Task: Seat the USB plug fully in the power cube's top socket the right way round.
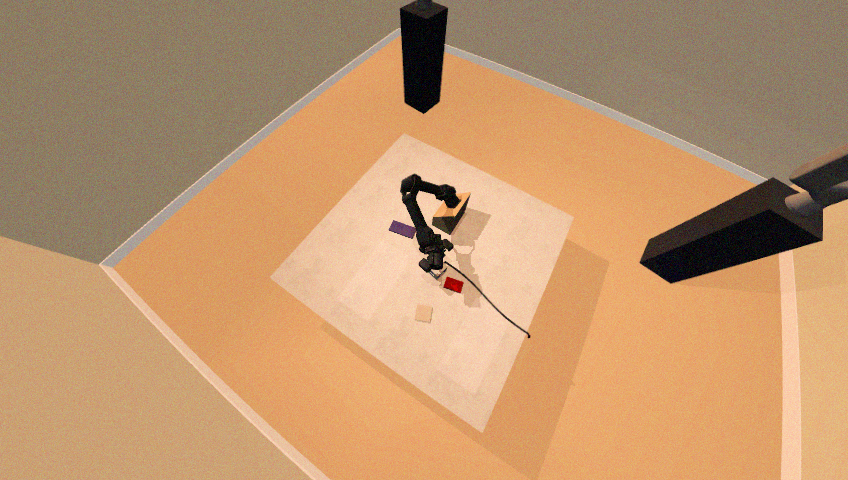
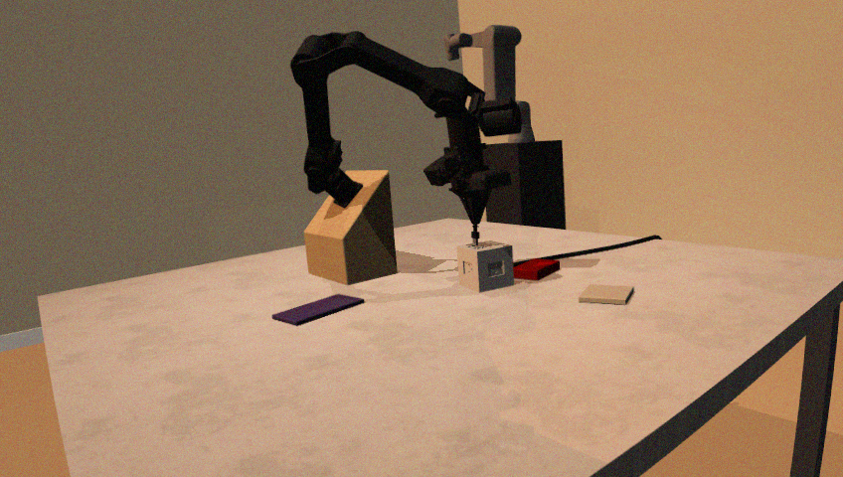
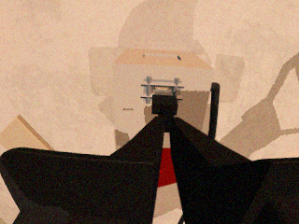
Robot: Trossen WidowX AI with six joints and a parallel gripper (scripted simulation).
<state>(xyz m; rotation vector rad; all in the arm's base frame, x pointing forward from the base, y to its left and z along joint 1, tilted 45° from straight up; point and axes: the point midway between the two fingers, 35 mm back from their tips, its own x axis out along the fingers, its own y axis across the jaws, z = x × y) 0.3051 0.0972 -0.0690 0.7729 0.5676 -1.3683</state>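
The dark USB plug lies 2 cm below my gripper tip. From my gripper tip the other things lie so: red block 14 cm to the left, 11 cm below, 1 cm ahead; then USB socket 5 cm below; then beige tile 22 cm ahead, 11 cm to the left, 11 cm below.
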